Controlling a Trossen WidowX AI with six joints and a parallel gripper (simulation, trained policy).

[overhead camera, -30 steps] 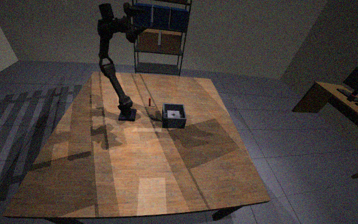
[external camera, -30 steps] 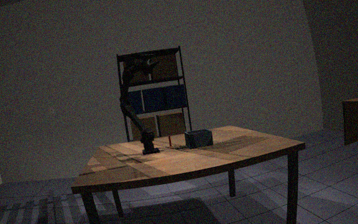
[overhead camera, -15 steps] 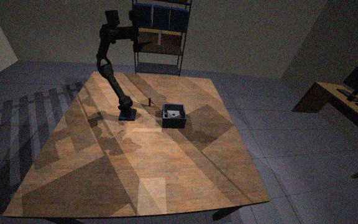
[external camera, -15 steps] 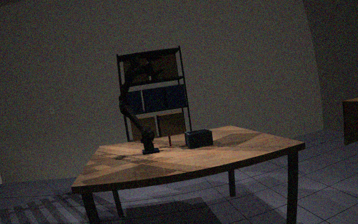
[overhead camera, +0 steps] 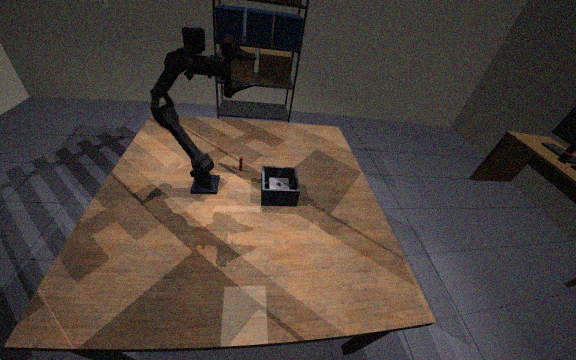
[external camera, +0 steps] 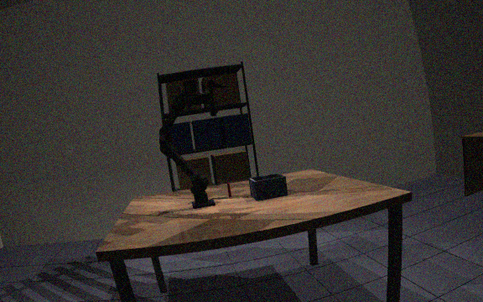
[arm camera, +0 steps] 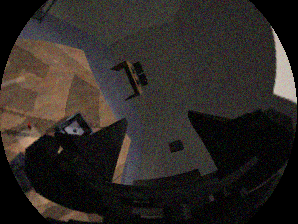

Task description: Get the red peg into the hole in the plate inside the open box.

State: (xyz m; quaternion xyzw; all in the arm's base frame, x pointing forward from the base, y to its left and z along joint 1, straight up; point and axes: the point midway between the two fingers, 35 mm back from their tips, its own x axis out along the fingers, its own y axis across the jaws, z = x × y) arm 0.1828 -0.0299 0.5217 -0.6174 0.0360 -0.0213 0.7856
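Now: gripper tip 4 cm past the red peg, 14 cm to the right of it and 50 cm above it. The rest, counted from my gripper tip: plate: 13 cm ahead, 2 cm to the right, 49 cm below; dark box: 13 cm ahead, 2 cm to the right, 51 cm below.
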